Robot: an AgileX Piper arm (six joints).
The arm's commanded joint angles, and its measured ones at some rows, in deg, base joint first. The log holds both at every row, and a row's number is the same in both.
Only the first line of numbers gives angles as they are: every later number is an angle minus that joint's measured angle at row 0.
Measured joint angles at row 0:
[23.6, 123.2, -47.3, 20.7, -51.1, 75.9]
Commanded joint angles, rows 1 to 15:
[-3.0, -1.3, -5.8, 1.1, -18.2, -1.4]
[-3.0, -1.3, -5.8, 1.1, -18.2, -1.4]
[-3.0, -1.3, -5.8, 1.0, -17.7, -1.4]
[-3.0, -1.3, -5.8, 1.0, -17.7, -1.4]
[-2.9, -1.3, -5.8, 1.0, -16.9, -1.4]
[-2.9, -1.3, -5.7, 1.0, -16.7, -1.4]
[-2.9, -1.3, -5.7, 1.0, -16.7, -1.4]
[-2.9, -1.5, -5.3, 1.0, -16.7, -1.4]
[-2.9, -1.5, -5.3, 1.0, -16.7, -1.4]
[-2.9, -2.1, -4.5, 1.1, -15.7, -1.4]
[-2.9, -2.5, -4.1, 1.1, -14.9, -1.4]
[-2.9, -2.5, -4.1, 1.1, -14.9, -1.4]
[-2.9, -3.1, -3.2, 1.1, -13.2, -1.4]
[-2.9, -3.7, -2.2, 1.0, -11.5, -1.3]
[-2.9, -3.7, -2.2, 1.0, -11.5, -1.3]
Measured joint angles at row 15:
[-0.3, -1.2, 0.5, -0.3, 1.4, 0.0]
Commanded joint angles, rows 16 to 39:
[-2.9, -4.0, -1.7, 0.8, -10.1, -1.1]
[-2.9, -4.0, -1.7, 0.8, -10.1, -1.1]
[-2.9, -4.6, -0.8, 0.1, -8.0, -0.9]
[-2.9, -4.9, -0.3, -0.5, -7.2, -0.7]
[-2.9, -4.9, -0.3, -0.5, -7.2, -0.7]
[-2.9, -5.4, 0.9, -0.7, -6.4, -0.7]
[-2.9, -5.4, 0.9, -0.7, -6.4, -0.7]
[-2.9, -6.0, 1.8, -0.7, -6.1, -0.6]
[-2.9, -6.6, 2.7, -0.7, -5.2, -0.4]
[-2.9, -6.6, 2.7, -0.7, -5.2, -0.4]
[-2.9, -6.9, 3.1, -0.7, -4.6, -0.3]
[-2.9, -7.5, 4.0, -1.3, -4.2, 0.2]
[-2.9, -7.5, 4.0, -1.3, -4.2, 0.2]
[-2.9, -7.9, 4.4, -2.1, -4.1, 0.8]
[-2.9, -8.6, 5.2, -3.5, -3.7, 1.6]
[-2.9, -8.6, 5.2, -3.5, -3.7, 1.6]
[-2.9, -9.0, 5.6, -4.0, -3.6, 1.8]
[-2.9, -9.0, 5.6, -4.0, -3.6, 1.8]
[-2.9, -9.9, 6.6, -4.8, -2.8, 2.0]
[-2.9, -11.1, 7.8, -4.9, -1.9, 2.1]
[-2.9, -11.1, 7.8, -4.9, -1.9, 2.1]
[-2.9, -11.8, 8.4, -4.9, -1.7, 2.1]
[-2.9, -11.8, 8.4, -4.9, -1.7, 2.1]
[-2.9, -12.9, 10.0, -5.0, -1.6, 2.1]
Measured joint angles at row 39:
[-2.5, -10.8, 8.6, -4.0, -0.7, 2.1]
